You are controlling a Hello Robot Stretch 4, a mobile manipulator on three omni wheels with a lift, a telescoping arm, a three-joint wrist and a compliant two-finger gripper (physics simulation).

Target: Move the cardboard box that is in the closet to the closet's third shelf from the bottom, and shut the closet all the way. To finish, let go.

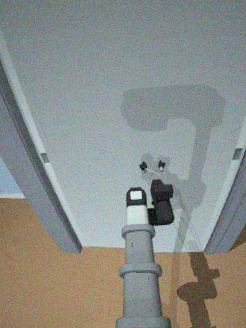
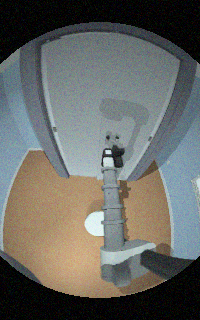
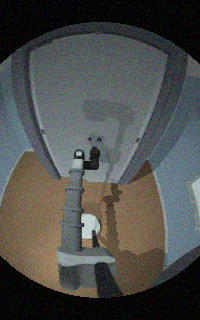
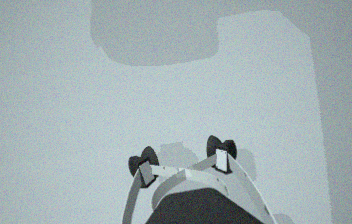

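Pixels of known places: gripper, fingertip midpoint: (image 1: pixel 151 162) (image 2: pixel 111 135) (image 3: pixel 94 137) (image 4: pixel 181 153); robot's base, link origin: (image 2: pixel 97 222) (image 3: pixel 86 225).
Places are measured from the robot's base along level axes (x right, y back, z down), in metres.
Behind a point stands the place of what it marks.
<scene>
The closet's pale grey front (image 1: pixel 90 75) @(y -0.887, x -0.163, z -1.458 m) (image 2: pixel 75 75) @(y -0.891, x -0.249, z -1.585 m) (image 3: pixel 60 75) @(y -0.890, x -0.231, z -1.619 m) (image 4: pixel 50 115) @(y -0.887, x -0.154, z -1.146 m) fills the opening between its side frames; no seam or gap shows across it. A small grey plate (image 1: pixel 45 158) @(y -0.916, x -0.542, z -1.031 m) (image 2: pixel 55 129) @(y -0.918, x -0.529, z -1.027 m) (image 3: pixel 43 131) @(y -0.919, x -0.535, z -1.031 m) sits near its left edge, and another plate (image 1: pixel 238 153) @(y -0.815, x 0.564, z -1.039 m) (image 2: pixel 150 138) @(y -0.813, x 0.571, z -1.041 m) (image 3: pixel 137 140) @(y -0.813, x 0.560, z -1.029 m) near its right edge. The cardboard box and the shelves do not show. My gripper (image 1: pixel 152 165) @(y -0.737, x 0.083, z -1.072 m) (image 2: pixel 113 137) @(y -0.737, x 0.083, z -1.072 m) (image 3: pixel 94 139) @(y -0.737, x 0.083, z -1.072 m) (image 4: pixel 181 153) @(y -0.737, x 0.083, z -1.072 m) is in front of the lower middle of the closet front. Its fingers stand apart with nothing between them. Whether the fingertips touch the surface is unclear.
Darker grey frame posts (image 1: pixel 45 200) @(y -0.831, x -0.619, z -0.749 m) stand on both sides of the closet. Blue walls (image 2: pixel 15 120) @(y -1.649, x -2.057, z -1.017 m) flank it. A white round object (image 2: pixel 95 223) @(y 0.000, x -0.041, z -0.187 m) (image 3: pixel 91 226) @(y 0.006, x 0.082, z -0.187 m) is on the brown floor (image 1: pixel 40 280) @(y -0.573, x -0.903, z 0.028 m) beside my extended arm. Shadows of the robot fall on the closet front.
</scene>
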